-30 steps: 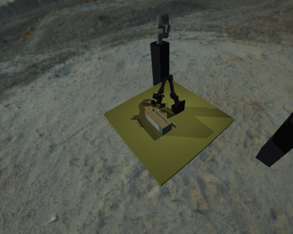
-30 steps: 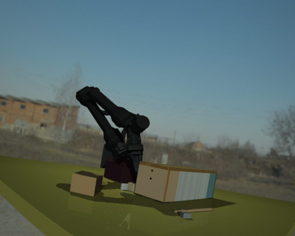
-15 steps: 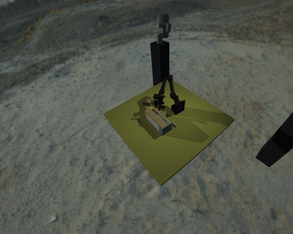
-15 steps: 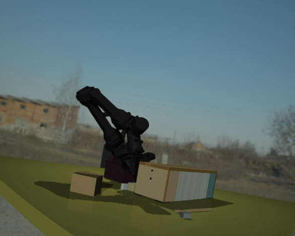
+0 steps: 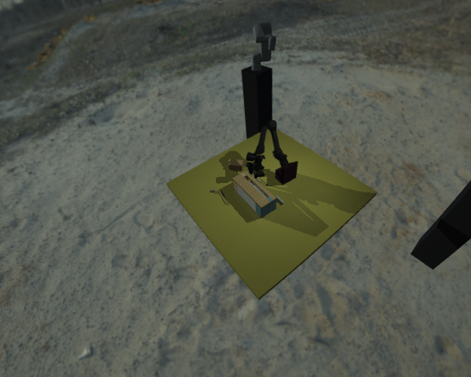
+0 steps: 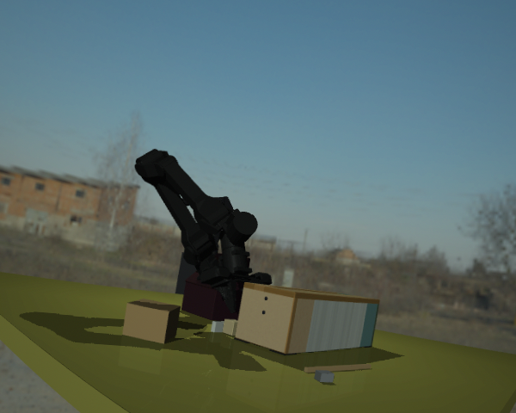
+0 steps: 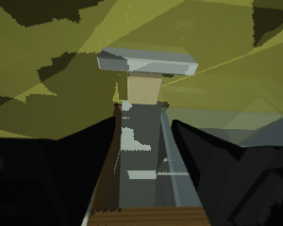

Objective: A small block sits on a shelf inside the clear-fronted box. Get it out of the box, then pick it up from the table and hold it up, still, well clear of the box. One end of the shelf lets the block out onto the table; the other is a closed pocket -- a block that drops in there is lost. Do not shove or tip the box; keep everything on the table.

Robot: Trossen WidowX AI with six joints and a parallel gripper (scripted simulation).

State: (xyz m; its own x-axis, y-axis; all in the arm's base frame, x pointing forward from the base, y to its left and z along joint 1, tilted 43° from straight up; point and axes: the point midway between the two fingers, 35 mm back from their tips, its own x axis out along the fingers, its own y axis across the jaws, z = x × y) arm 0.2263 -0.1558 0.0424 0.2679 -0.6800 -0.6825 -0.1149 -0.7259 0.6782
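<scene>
Now: gripper tip 20 mm past the tan block and 40 mm above it. The rest, counted from my gripper tip: thin stick (290 mm ahead, 60 mm to the right, 50 mm below); then dark piece (310 mm ahead, 170 mm to the right, 50 mm below); then clear-fronted box (80 mm ahead, 140 mm to the left, 10 mm above).
</scene>
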